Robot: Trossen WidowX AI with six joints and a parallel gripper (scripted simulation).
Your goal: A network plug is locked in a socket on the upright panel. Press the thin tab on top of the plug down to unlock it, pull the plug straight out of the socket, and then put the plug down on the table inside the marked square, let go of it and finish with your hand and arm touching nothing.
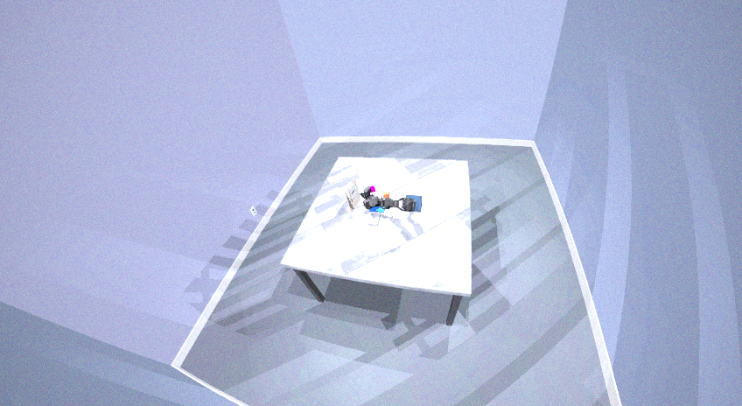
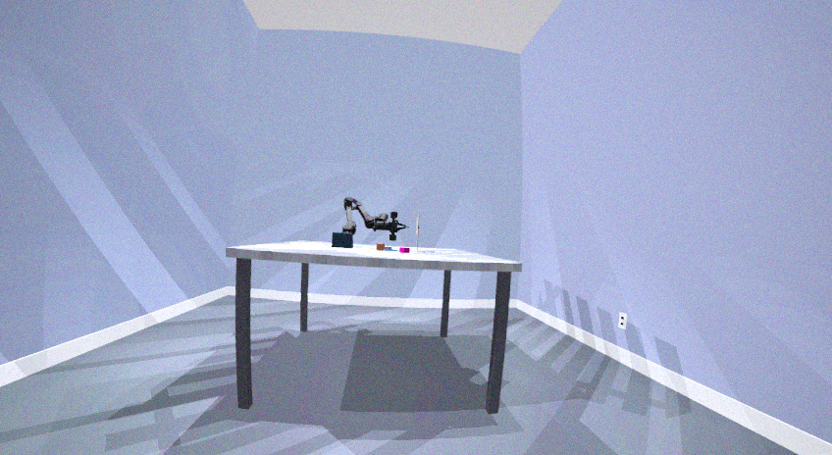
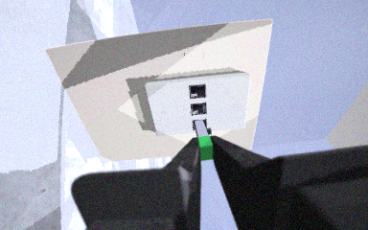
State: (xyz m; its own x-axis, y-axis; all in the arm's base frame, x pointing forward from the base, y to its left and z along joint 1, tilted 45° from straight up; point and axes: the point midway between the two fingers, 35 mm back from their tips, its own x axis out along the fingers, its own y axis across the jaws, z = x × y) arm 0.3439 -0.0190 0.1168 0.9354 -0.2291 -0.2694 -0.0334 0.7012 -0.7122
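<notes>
Now: the blue marked square 15 cm below my gripper tip, 11 cm behind it and 4 cm to the right of it. The rest, counted from my gripper tip: network plug (right at my gripper tip); beige panel (9 cm ahead, 5 cm below, 2 cm to the right).
</notes>
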